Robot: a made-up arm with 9 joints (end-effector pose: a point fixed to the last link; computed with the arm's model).
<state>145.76 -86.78 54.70 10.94 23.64 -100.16 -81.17 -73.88 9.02</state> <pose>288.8 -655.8 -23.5 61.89 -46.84 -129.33</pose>
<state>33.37 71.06 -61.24 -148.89 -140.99 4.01 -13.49 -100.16 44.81</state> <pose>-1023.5 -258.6 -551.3 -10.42 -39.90 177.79</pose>
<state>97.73 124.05 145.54 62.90 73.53 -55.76 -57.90 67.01 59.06</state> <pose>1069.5 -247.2 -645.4 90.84 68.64 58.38</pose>
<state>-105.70 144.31 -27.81 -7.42 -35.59 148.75 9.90 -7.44 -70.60</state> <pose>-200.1 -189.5 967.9 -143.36 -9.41 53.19</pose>
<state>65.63 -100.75 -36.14 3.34 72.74 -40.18 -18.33 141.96 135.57</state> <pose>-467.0 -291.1 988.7 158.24 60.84 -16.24</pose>
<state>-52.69 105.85 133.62 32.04 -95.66 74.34 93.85 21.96 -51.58</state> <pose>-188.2 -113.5 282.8 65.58 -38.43 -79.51</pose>
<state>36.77 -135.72 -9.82 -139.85 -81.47 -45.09 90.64 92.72 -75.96</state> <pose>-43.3 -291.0 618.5 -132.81 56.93 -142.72</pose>
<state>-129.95 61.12 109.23 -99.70 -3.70 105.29 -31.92 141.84 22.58</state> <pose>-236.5 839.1 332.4 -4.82 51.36 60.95</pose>
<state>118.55 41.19 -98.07 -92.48 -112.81 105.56 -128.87 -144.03 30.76</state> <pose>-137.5 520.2 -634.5 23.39 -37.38 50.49</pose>
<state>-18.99 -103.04 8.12 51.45 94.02 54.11 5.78 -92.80 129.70</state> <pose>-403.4 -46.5 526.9 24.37 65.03 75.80</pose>
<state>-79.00 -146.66 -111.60 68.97 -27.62 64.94 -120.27 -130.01 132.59</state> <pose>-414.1 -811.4 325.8 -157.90 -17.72 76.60</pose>
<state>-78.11 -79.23 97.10 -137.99 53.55 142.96 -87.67 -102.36 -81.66</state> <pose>481.6 -233.3 -472.5 -61.76 38.97 63.85</pose>
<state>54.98 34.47 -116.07 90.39 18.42 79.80 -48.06 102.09 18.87</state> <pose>152.9 1028.8 161.6 64.69 -11.20 123.59</pose>
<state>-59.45 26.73 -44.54 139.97 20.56 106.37 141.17 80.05 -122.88</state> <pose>152.0 321.5 77.0 -59.78 58.09 164.27</pose>
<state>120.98 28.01 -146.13 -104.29 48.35 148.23 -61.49 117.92 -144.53</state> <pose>288.7 -28.8 617.7 -62.14 6.84 134.36</pose>
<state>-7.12 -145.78 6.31 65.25 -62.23 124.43 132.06 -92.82 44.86</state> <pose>-3.1 -549.5 119.4 88.12 20.31 40.78</pose>
